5 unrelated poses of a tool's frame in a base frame.
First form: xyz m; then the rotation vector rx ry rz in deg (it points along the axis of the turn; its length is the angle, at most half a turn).
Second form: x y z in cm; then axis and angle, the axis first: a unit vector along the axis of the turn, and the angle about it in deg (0 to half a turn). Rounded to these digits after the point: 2 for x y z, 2 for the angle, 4 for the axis.
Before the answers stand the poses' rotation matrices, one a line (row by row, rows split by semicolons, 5 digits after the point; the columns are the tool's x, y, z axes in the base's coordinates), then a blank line. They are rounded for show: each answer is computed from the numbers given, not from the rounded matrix.
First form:
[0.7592, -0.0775, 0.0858, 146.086, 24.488, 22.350]
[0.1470, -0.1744, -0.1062, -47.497, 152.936, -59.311]
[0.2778, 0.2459, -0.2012, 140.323, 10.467, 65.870]
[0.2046, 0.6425, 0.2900, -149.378, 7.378, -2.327]
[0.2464, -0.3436, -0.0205, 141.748, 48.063, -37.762]
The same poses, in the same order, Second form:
0.90868 0.22215 0.35348; 0.37224 -0.81446 -0.44506; 0.18902 0.53600 -0.82278
-0.83335 -0.43924 0.33555; -0.55063 0.60660 -0.57345; 0.04834 -0.66265 -0.74737
0.64820 -0.06055 0.75906; 0.29286 -0.90033 -0.32192; 0.70290 0.43097 -0.56586
0.99502 -0.08386 0.05391; -0.09961 -0.85779 0.50426; 0.00396 -0.50711 -0.86187
0.70186 0.64951 -0.29245; 0.43784 -0.71722 -0.54211; -0.56186 0.25244 -0.78777

[75.92, -7.75, 8.58, 0.9752, 0.1635, 0.1492, 149.80]
[14.70, -17.44, -10.62, -0.2781, 0.8956, -0.3473, 170.77]
[27.78, 24.59, -20.12, 0.9032, 0.0674, 0.4240, 155.37]
[20.46, 64.25, 29.00, -0.9987, 0.0493, -0.0156, 149.58]
[24.64, -34.36, -2.05, 0.9183, 0.3114, -0.2446, 154.36]

